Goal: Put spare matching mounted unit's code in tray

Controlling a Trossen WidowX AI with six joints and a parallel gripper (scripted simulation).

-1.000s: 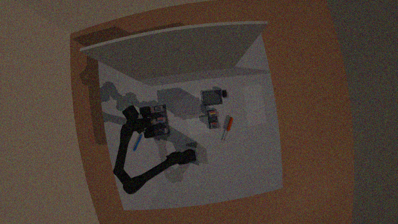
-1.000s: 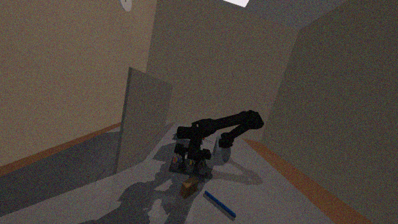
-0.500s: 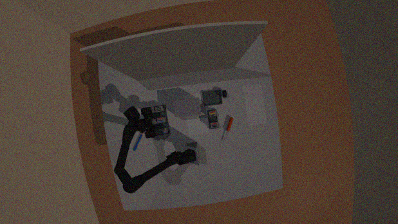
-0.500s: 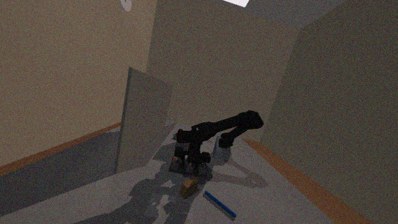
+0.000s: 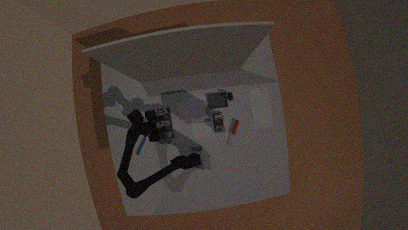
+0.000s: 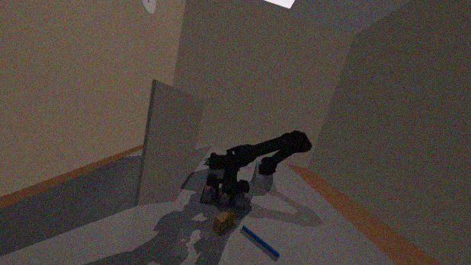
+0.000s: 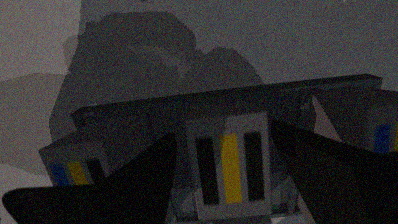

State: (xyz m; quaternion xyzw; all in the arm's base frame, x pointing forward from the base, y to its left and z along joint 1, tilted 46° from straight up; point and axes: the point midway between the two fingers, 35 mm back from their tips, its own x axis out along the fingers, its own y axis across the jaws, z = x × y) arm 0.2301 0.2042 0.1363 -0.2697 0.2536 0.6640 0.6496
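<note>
Right now my gripper tip is 30 mm below the dark spare. From my gripper tip the other things lie so: white wall panel: 310 mm ahead, 260 mm to the right, 210 mm above; brown block: 120 mm to the left, 10 mm behind, 10 mm above; blue bar: 150 mm to the left, 140 mm behind, 10 mm below.
</note>
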